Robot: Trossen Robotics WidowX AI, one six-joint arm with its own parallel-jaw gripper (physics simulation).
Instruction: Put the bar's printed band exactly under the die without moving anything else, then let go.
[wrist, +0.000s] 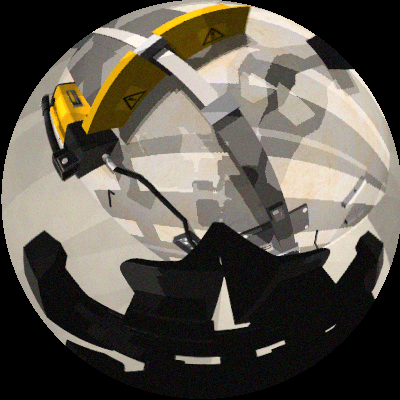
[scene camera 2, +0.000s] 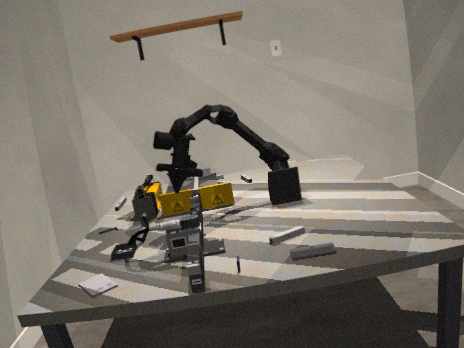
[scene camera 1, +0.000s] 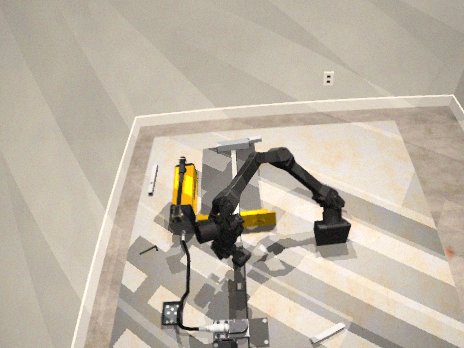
The gripper is shut, with nothing in its grasp. Further things: a yellow and grey press and a yellow and black pump unit.
The gripper shows as well in the wrist view and in scene camera 1.
